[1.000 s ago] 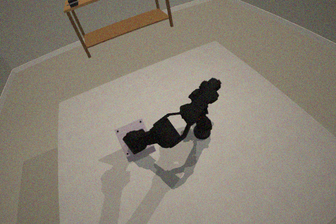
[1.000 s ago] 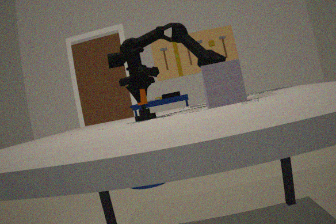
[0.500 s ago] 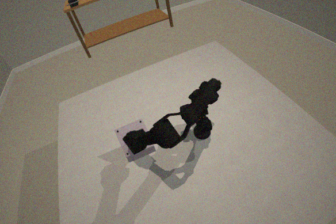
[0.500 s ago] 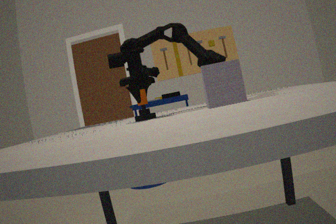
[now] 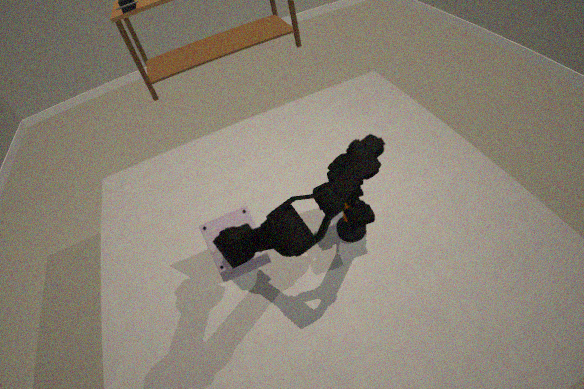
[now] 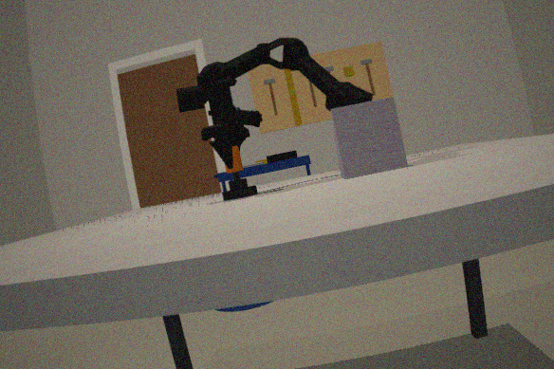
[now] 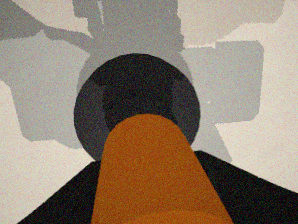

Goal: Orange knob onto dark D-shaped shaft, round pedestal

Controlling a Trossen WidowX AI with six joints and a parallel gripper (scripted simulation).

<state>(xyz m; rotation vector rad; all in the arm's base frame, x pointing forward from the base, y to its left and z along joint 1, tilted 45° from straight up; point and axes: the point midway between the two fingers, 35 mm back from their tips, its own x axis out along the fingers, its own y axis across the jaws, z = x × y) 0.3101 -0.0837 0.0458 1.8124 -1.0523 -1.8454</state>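
Now: the orange knob 20 mm above my gripper tip. From my gripper tip the other things lie so: round pedestal 40 mm below.
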